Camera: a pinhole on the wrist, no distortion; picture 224 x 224 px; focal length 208.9 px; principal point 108.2 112.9 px. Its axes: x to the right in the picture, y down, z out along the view. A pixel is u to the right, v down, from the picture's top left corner.
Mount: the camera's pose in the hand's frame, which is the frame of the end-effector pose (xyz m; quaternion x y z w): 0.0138 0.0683 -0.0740 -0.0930 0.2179 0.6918 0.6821
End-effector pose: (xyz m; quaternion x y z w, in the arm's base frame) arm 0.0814 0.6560 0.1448 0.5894 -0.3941 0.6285 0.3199
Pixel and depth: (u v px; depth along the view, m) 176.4 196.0 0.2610
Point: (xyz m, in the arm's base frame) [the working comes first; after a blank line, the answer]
In the camera's frame: 0.0852 0.1038 0.2610

-0.0706 0.4114 0.0648
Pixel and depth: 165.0 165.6 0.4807
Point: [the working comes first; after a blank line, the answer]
In the camera's frame: 0.1307 0.1213 0.4807

-0.1026 0.1887 0.0652
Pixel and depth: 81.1 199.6 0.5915
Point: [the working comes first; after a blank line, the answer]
In the camera's frame: -0.0767 0.2455 0.5915

0.1271 0.0789 -0.0119
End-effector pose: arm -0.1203 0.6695 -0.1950 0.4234 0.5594 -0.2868 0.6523
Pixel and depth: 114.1 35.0 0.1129
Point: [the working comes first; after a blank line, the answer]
In the camera's frame: 0.0032 -0.0421 0.1129

0.0042 0.7181 -0.2394
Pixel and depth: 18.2 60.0 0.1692
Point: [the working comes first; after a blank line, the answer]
In the camera's frame: -0.0729 -0.0428 0.1692

0.0094 0.6264 -0.2622
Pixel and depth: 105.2 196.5 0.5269
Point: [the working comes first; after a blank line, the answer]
In the camera's frame: -0.0076 0.2109 0.5269

0.3171 0.4198 -0.0188
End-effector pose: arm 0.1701 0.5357 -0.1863 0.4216 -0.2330 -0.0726 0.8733
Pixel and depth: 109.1 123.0 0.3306
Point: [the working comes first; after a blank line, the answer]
In the camera's frame: 0.0014 0.0160 0.3306

0.0989 0.4967 0.1141
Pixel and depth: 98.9 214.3 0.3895
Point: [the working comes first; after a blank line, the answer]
In the camera's frame: -0.0173 0.1891 0.3895

-0.0848 0.4928 0.1172
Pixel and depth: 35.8 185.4 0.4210
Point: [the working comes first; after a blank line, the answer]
In the camera's frame: -0.1459 0.1461 0.4210

-0.0650 0.3566 0.0964
